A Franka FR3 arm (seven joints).
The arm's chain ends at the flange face. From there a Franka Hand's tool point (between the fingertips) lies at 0.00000 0.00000 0.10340 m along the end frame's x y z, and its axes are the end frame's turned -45 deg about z.
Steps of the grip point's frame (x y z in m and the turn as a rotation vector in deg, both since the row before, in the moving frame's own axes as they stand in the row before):
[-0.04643 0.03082 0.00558 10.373 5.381 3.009]
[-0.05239 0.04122 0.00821 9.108 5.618 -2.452]
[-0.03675 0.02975 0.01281 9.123 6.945 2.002]
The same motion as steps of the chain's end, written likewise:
[-0.00524 0.07475 0.00772 11.140 -3.530 3.009]
[-0.00307 0.08477 0.01001 10.413 -2.468 -2.452]
[-0.00255 0.06743 0.01487 11.362 -1.540 2.002]

